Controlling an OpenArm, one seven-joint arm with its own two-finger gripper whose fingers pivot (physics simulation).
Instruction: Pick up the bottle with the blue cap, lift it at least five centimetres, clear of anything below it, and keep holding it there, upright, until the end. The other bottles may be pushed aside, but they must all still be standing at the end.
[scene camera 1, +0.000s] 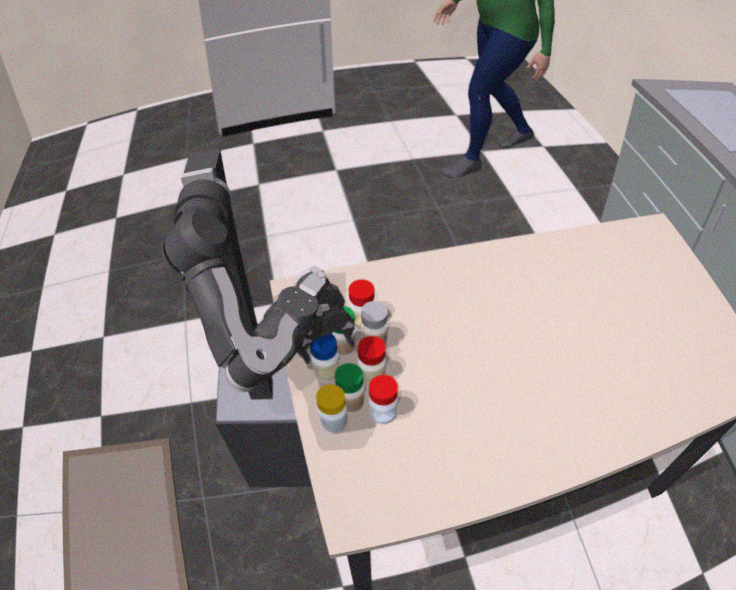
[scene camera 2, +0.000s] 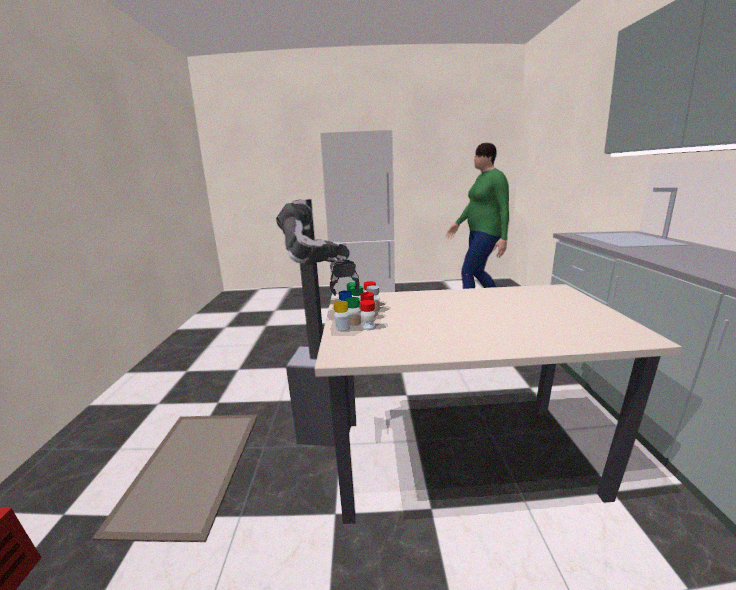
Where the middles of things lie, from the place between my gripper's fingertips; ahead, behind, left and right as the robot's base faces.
I see the blue-capped bottle (scene camera 1: 325, 360) 60 mm below my hand and 10 mm to the left of it.
